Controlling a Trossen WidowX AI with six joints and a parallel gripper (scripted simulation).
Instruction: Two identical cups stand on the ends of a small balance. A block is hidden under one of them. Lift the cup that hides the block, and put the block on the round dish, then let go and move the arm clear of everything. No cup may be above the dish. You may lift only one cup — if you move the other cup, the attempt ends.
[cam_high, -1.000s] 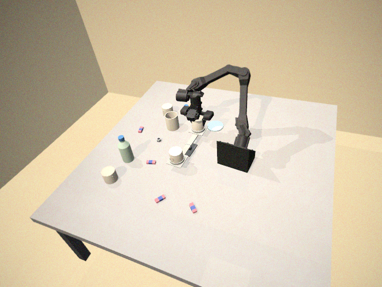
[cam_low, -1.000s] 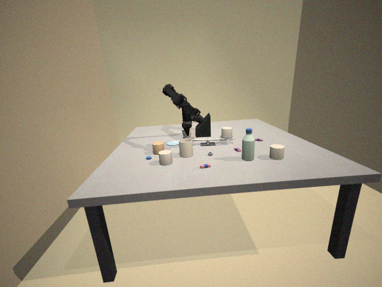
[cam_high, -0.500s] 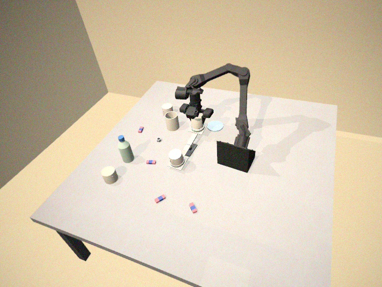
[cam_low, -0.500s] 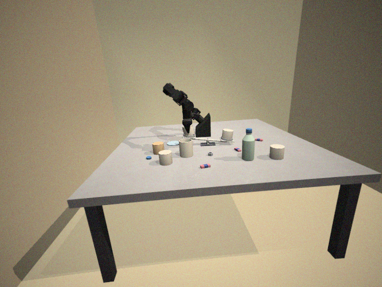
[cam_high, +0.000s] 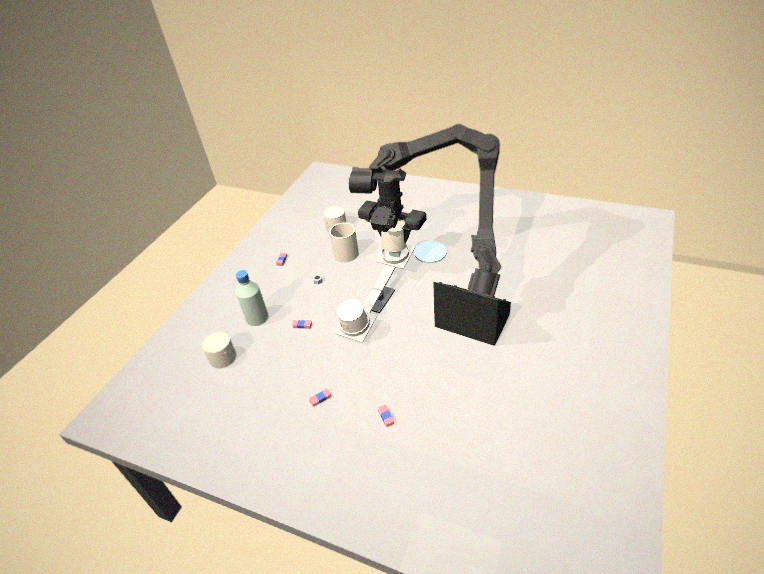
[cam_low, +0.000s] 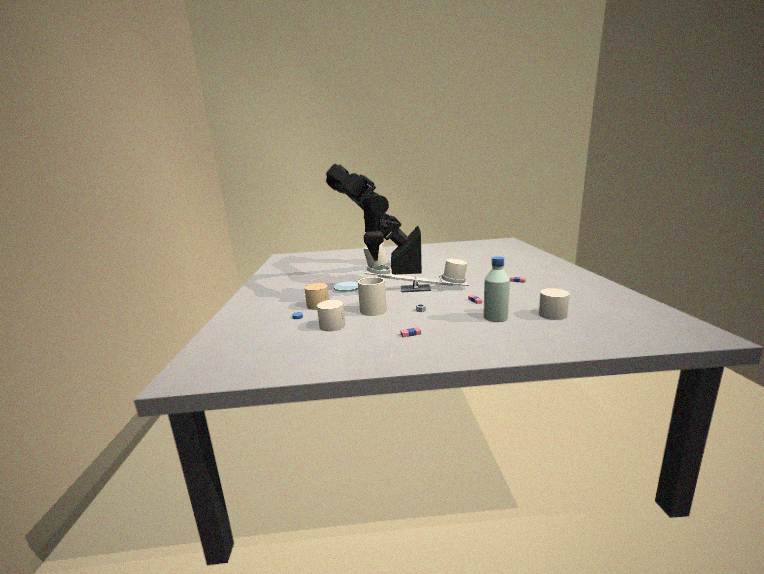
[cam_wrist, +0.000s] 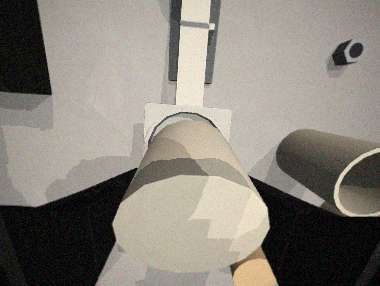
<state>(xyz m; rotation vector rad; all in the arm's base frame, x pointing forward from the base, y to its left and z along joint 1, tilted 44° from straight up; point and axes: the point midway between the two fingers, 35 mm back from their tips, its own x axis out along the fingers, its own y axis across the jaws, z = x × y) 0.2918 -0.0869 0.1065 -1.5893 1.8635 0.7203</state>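
The green block is 3 cm below my gripper tip and 1 cm to the left of it. The rest, counted from my gripper tip: pale blue round dish (12 cm below, 11 cm to the right, 7 cm behind); balance (13 cm to the left, 8 cm below, 1 cm ahead); orange cylinder (19 cm to the right, 11 cm ahead, 8 cm below).
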